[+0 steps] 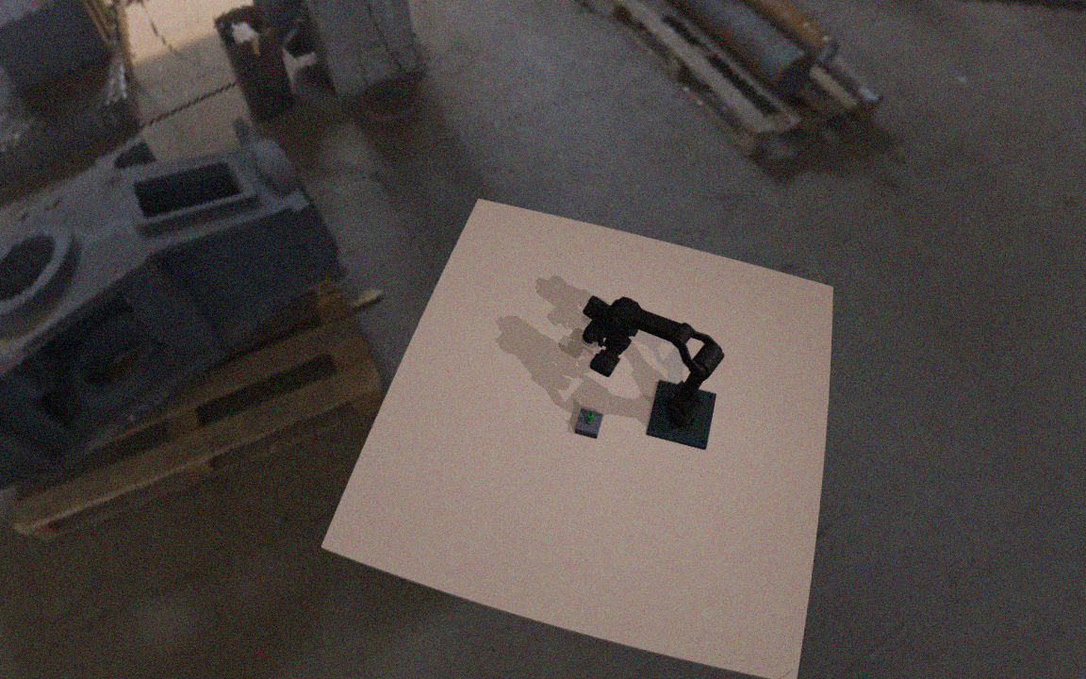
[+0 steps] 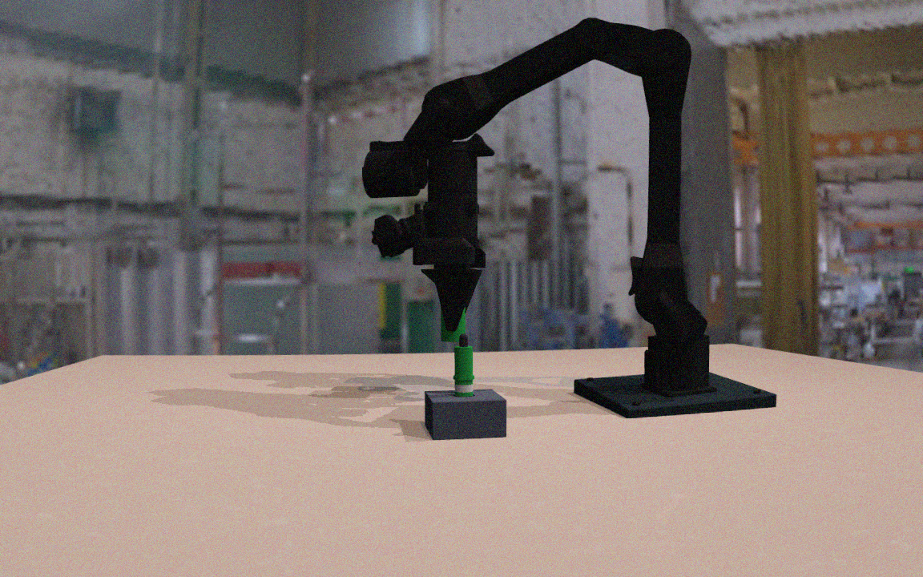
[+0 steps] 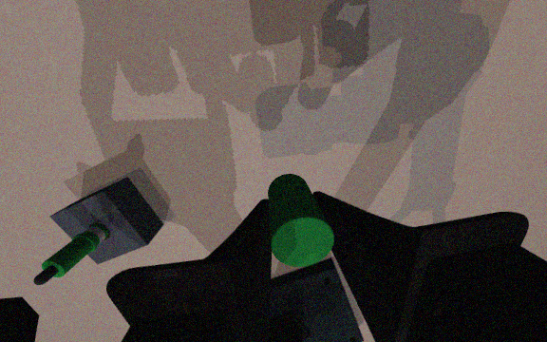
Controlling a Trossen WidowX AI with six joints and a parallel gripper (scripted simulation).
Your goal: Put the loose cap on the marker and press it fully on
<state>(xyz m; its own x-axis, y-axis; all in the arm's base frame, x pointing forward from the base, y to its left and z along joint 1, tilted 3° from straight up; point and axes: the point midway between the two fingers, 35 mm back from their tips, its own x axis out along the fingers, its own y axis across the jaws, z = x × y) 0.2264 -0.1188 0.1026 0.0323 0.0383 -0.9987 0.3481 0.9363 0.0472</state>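
Now: gripper tip 18 cm to the right of the green marker, 3 cm short of it and 2 cm above it. Also, from my gripper tip: dark grey holder block (18 cm to the left, 6 cm below, 3 cm ahead); then green cap (1 cm above).
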